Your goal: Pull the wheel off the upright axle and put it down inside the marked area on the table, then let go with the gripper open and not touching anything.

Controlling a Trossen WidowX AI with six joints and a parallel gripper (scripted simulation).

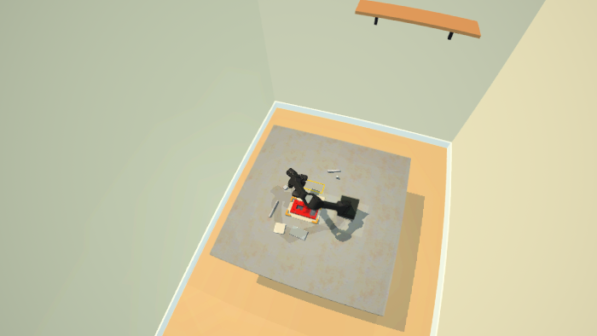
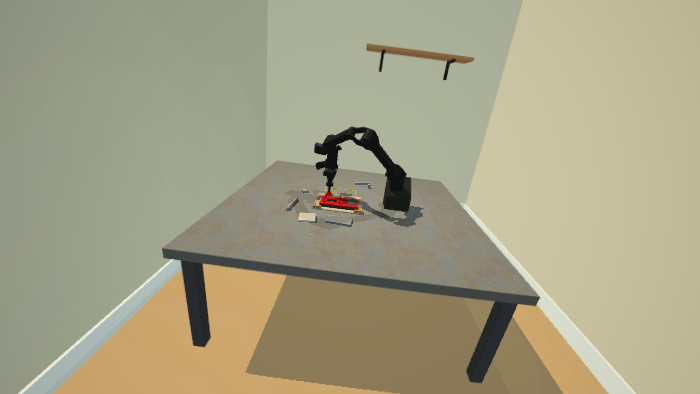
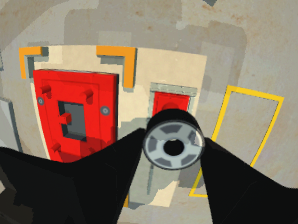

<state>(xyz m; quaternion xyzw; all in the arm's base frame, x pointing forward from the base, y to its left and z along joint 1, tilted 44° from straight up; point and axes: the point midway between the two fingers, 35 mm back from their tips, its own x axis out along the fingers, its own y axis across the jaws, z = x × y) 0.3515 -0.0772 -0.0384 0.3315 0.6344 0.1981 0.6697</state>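
Right now the upright axle is 4 cm below my gripper tip. Also, from my gripper tip: wheel: right at my gripper tip.
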